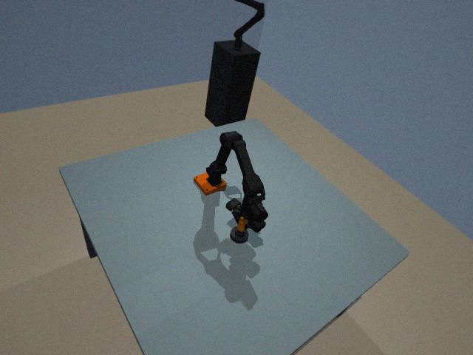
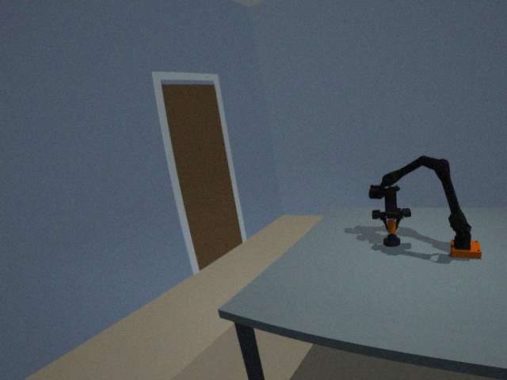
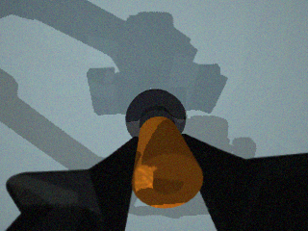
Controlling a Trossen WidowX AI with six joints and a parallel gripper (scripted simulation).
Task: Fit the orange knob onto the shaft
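My gripper tip is 20 mm below the orange knob. Round my gripper tip: dark round pedestal: 40 mm below.
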